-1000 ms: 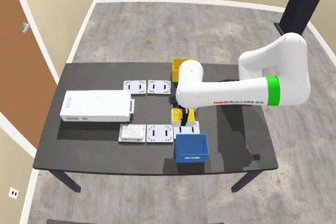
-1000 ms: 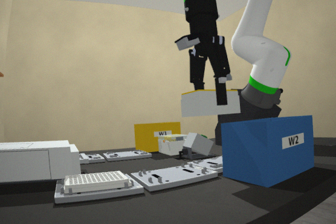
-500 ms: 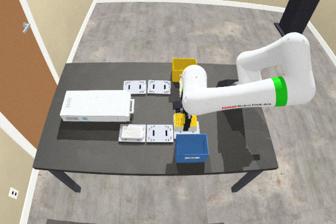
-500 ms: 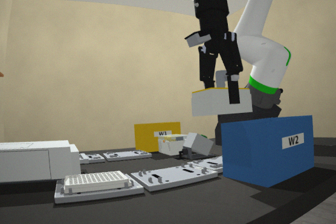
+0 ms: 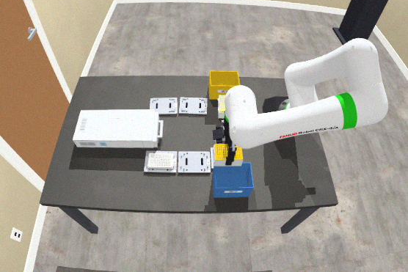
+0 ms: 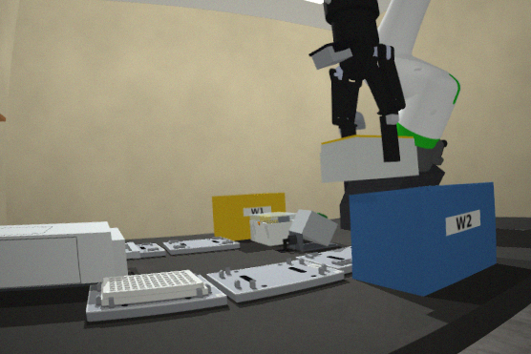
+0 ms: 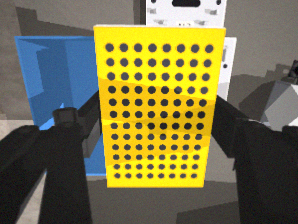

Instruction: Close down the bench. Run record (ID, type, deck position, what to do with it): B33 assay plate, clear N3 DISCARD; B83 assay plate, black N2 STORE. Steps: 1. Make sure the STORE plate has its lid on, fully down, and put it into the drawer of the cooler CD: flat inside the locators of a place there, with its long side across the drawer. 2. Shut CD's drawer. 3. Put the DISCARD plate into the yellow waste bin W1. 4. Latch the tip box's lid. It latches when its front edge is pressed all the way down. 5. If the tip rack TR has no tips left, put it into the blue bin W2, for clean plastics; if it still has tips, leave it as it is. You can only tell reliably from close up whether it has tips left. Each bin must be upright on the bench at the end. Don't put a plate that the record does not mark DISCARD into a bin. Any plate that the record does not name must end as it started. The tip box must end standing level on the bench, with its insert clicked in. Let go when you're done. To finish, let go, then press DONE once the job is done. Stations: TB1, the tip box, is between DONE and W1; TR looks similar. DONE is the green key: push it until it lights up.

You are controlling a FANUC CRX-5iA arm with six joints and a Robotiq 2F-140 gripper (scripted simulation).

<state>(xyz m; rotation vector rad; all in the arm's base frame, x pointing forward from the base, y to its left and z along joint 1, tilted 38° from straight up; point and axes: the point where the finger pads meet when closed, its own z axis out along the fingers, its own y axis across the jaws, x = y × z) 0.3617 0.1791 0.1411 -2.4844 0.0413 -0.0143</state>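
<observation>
Right now the blue bin W2 is 150 mm below my hand, 80 mm to the left of it and 30 mm behind it. The rest, counted from my hand: DONE key block: 250 mm to the right, 130 mm below, 60 mm behind; nest N3: 180 mm below, 150 mm ahead, 50 mm to the right; tip rack TR: 10 mm to the right, 10 mm below, 10 mm behind.
</observation>
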